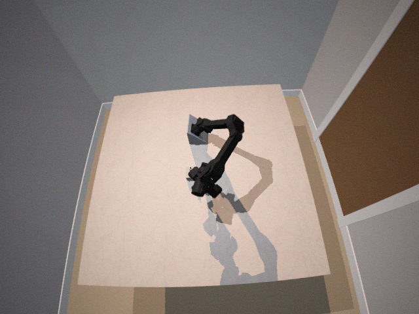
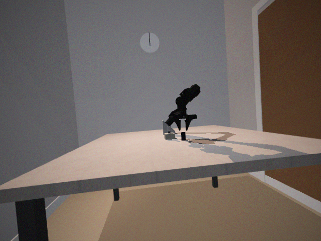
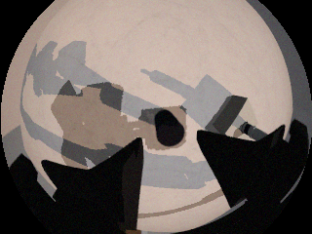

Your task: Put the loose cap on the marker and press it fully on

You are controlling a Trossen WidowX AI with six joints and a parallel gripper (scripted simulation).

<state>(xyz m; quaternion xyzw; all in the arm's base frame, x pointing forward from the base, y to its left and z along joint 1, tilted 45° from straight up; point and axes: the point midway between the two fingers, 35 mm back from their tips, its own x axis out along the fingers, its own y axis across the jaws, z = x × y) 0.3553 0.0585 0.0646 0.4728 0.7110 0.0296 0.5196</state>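
My gripper tip is now 4 cm above the dark cap. Also, from my gripper tip: grey holder block (10 cm behind, 9 cm to the right, 4 cm below).
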